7 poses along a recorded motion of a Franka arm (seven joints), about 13 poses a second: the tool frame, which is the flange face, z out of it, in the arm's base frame.
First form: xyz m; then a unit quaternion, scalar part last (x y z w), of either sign.
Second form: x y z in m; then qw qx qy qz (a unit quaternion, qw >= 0). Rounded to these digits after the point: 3 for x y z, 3 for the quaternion.
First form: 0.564, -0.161, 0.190, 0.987, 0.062, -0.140, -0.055
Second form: 0.564, -0.161, 0.190, 0.055, -0.987, -0.062, 0.140
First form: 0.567, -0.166, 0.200, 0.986, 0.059, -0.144, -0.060
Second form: 0.567, -0.166, 0.200, 0.060, -0.986, -0.059, 0.144
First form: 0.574, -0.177, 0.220, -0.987, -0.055, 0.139, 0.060
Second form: 0.574, -0.177, 0.220, 0.060, -0.987, -0.055, 0.139
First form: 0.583, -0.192, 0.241, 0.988, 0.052, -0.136, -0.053
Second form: 0.583, -0.192, 0.241, 0.053, -0.988, -0.052, 0.136
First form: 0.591, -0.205, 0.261, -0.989, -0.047, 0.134, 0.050
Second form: 0.591, -0.205, 0.261, 0.050, -0.989, -0.047, 0.134
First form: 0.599, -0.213, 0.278, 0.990, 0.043, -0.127, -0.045
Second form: 0.599, -0.213, 0.278, 0.045, -0.990, -0.043, 0.127
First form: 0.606, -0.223, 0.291, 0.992, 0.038, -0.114, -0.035
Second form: 0.606, -0.223, 0.291, 0.035, -0.992, -0.038, 0.114
